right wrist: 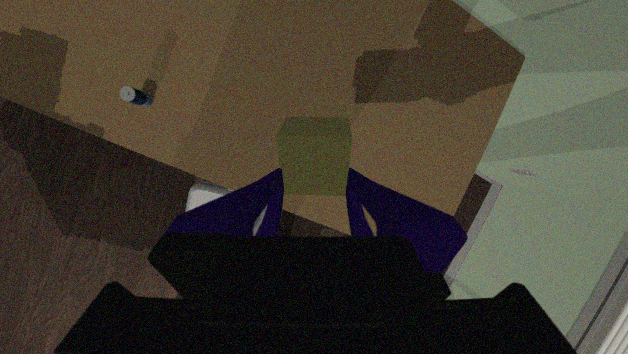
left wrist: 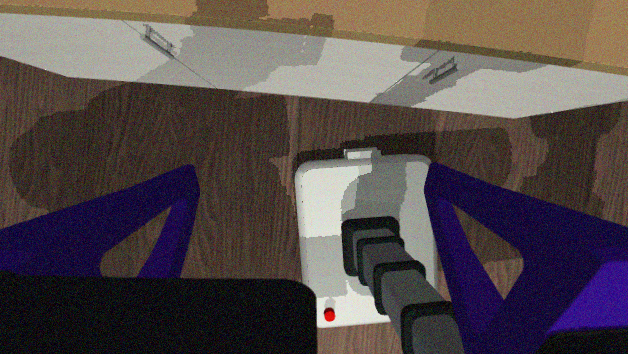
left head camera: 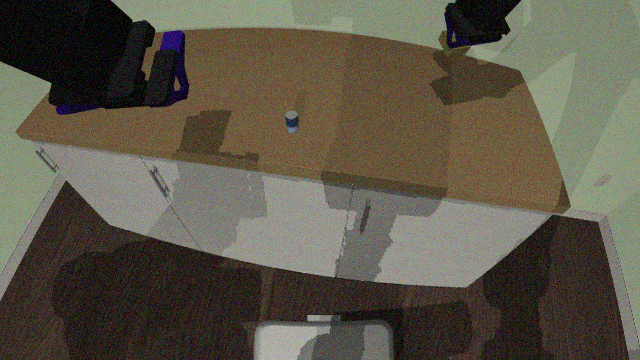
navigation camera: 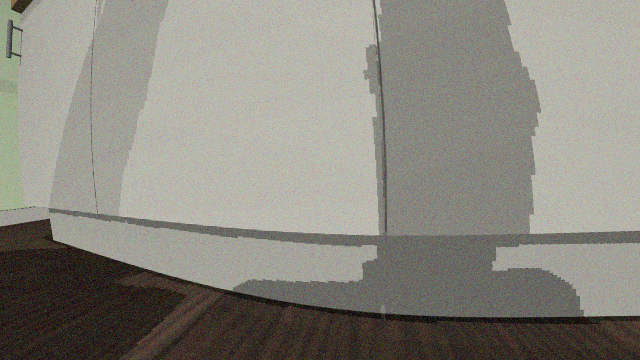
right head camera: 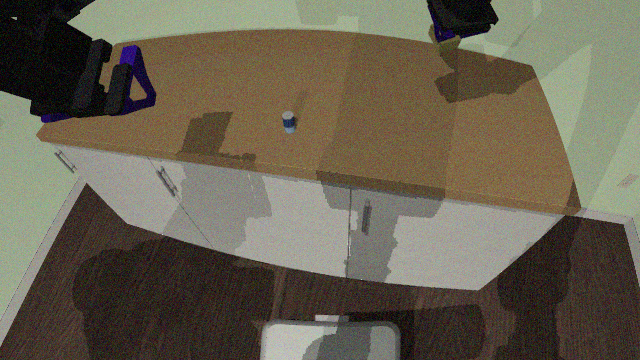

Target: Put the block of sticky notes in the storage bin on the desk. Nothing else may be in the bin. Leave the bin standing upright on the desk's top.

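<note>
The yellow block of sticky notes is between the fingers of my right gripper, which is shut on it. The gripper holds it above the far right part of the desk's top in the head views. My left gripper is open, with its fingers wide apart and nothing between them, over the left end of the desk in the head views. The storage bin does not show in these views.
A small blue and white can stands on the desk near the middle. White cabinet doors with handles form the desk's front. My white base is in front of them on the dark wood floor.
</note>
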